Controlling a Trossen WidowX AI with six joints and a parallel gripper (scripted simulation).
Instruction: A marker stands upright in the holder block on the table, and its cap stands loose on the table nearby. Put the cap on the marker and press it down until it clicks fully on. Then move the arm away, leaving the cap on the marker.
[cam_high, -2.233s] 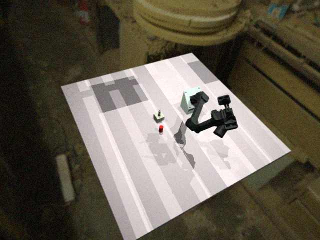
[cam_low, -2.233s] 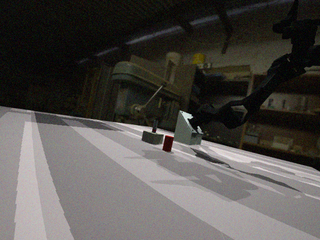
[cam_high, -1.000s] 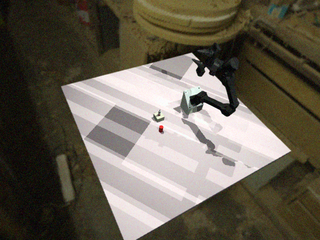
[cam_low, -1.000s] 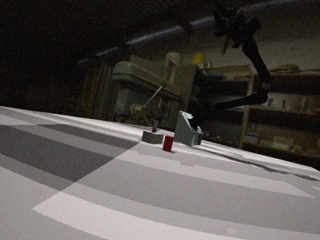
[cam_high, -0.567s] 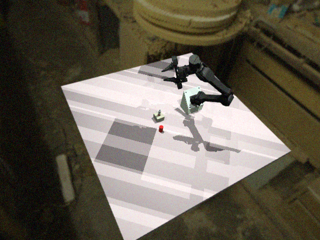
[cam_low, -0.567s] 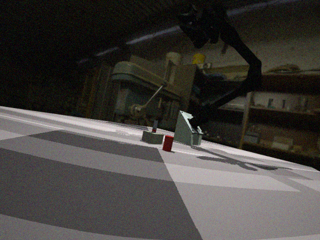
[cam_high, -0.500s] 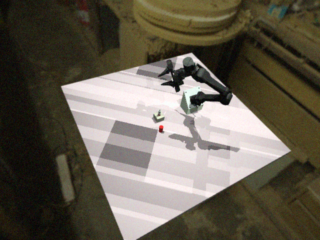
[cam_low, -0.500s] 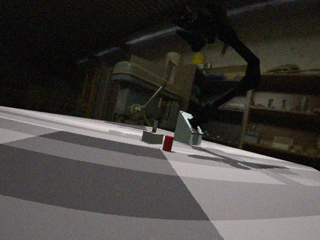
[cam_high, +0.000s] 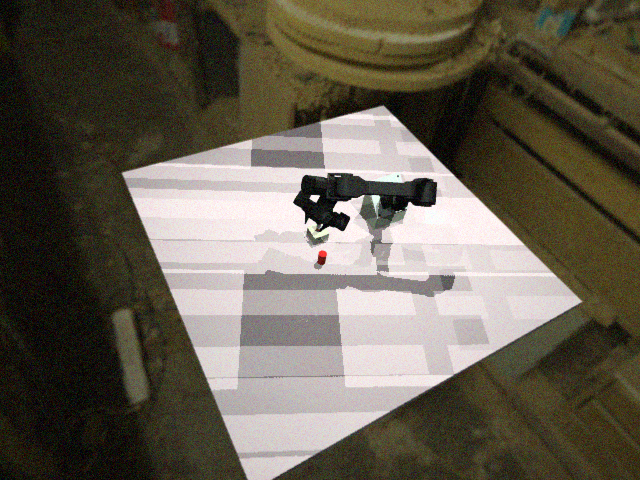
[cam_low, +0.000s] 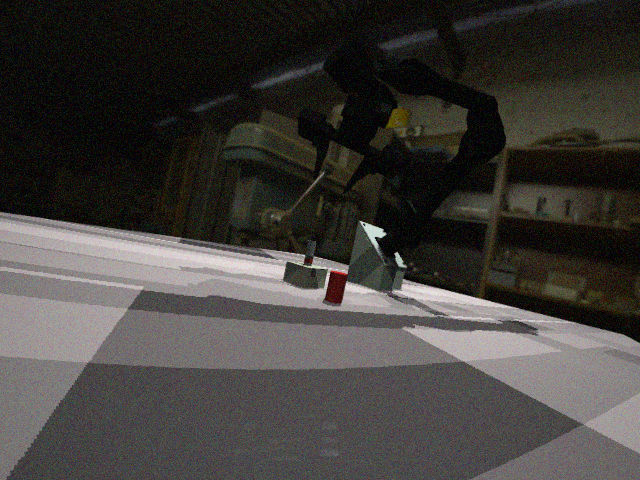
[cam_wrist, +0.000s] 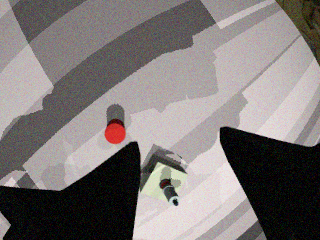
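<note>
The red cap lies 160 mm below my gripper tip, 40 mm behind it and 20 mm to the left of it. From my gripper tip the other things lie so: pale holder block: 170 mm below, 90 mm to the right, 80 mm behind.
</note>
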